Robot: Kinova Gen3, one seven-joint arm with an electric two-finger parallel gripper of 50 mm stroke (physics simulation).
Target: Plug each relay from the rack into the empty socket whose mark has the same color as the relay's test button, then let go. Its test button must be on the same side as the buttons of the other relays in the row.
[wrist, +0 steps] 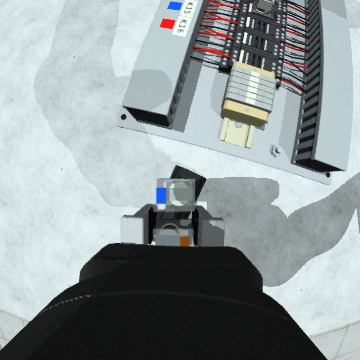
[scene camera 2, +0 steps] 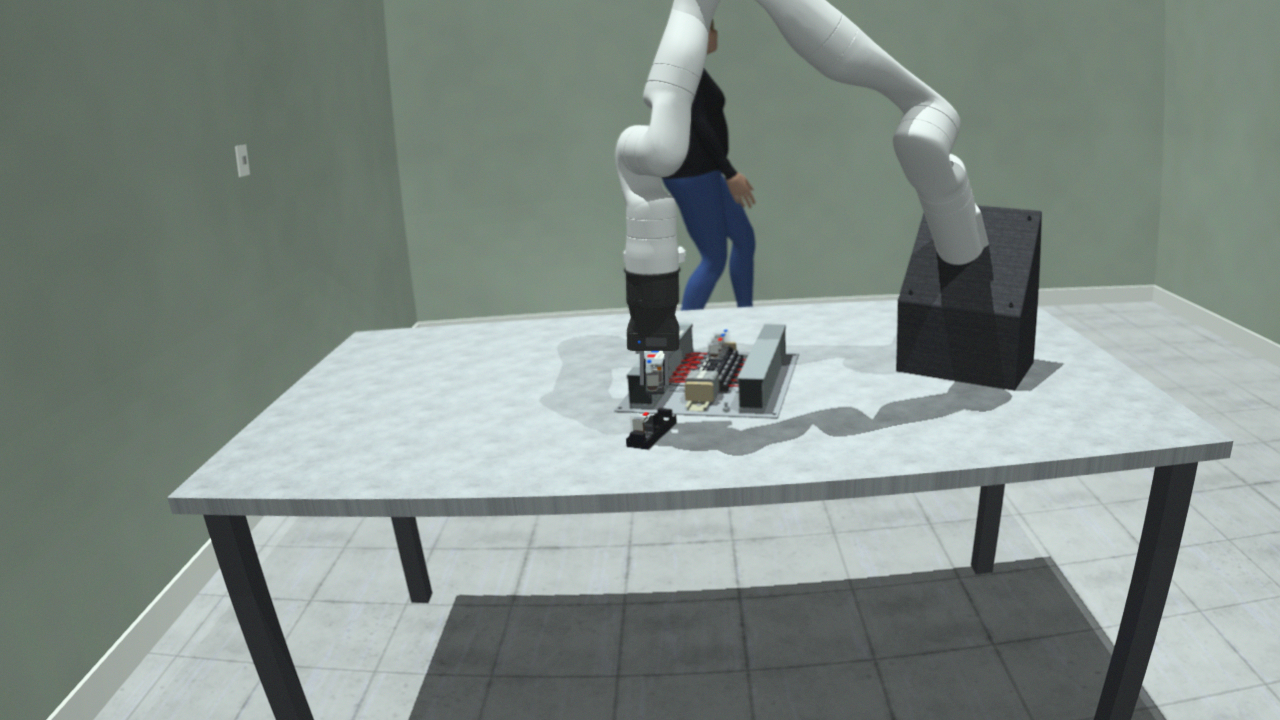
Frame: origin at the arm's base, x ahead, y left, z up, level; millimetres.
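Seen in the pictures: gripper, between the fingertips: (wrist: 173,218) (scene camera 2: 654,382); arm's base, origin of its link: (scene camera 2: 960,244).
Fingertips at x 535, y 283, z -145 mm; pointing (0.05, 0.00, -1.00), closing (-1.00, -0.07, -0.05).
Offsets run from my fingertips to a thing's top centre. "spot": to the spot under its first point.
My gripper (scene camera 2: 654,380) (wrist: 173,218) is shut on a clear-cased relay (scene camera 2: 654,368) (wrist: 175,194) with a blue test button, at the left in the wrist view, and an orange part nearer the gripper body. The relay hangs upright above the black rack {7 mm ahead, 11 mm left, 58 mm down} (scene camera 2: 639,440) (wrist: 199,183), which sits turned relative to the gripper. Another relay {18 mm ahead, 41 mm left, 32 mm down} (scene camera 2: 638,426) with a red mark stands in the rack; the gripper hides it in the wrist view. The black socket row {80 mm back, 233 mm right, 49 mm down} (wrist: 256,35) is on the panel. Blue {spot: 21 mm ahead, 208 mm right, 17 mm down} (wrist: 175,5) and red {spot: 26 mm ahead, 181 mm right, 17 mm down} (wrist: 167,23) marks lie beside labels K15 and K16.
The panel plate {78 mm back, 220 mm right, 78 mm down} (wrist: 200,120) lies beyond the rack. Tall grey ducts {spot: 27 mm ahead, 136 mm right, 17 mm down} (wrist: 160,60) {167 mm back, 205 mm right, 18 mm down} (wrist: 332,90) (scene camera 2: 763,358) flank the sockets, with red and black wires between. A terminal block {62 mm back, 126 mm right, 34 mm down} (scene camera 2: 700,391) (wrist: 250,92) stands at the near end of the row. A bolt {103 mm back, 72 mm right, 62 mm down} (wrist: 275,150) sticks up nearby.
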